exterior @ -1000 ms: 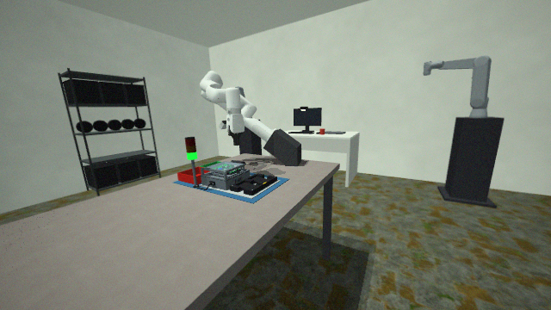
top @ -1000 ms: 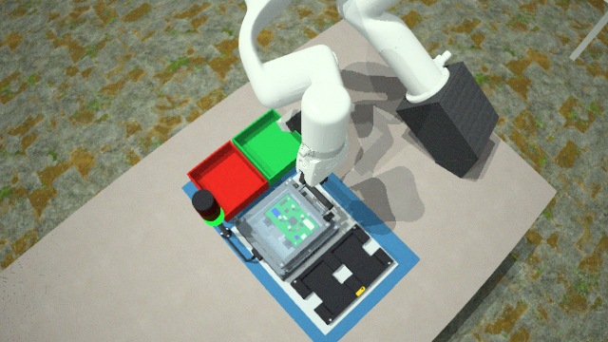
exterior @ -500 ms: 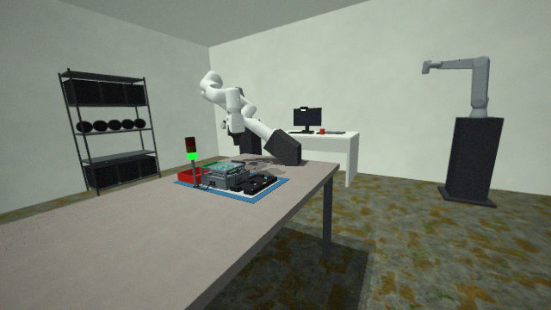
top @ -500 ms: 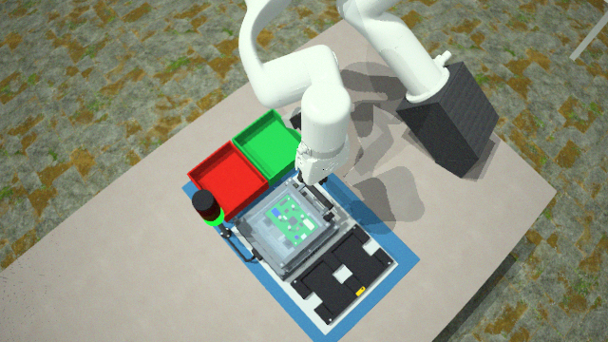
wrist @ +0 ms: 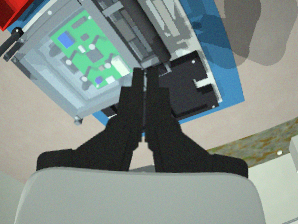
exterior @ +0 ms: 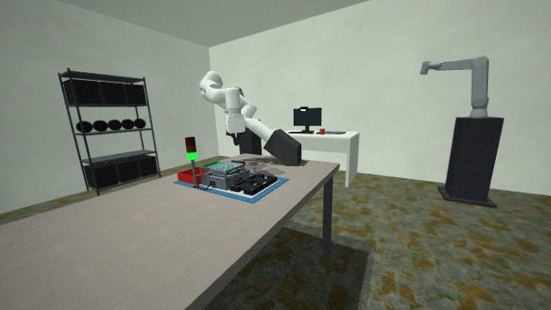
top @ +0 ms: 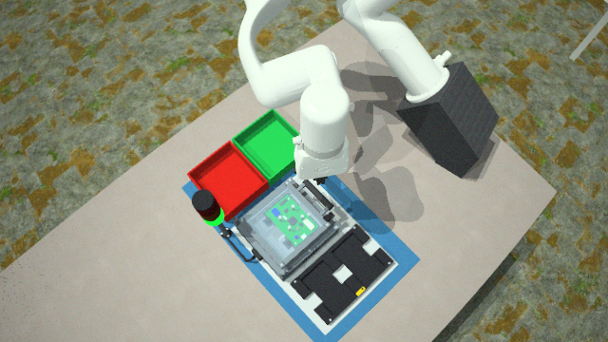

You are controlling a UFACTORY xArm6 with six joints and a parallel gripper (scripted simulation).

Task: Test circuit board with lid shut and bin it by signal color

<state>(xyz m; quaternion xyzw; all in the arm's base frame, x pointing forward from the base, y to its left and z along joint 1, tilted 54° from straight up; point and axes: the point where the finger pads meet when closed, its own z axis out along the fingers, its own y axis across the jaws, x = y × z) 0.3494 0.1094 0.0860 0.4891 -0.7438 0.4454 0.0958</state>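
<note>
Now: hand 120 mm above the black latch hook, 60 mm to the right of it and 20 mm short of it. Round my hand: green circuit board (140 mm below, 80 mm ahead); tester lid (120 mm below, 90 mm ahead); green bin (200 mm to the right, 190 mm below, 20 mm behind).
</note>
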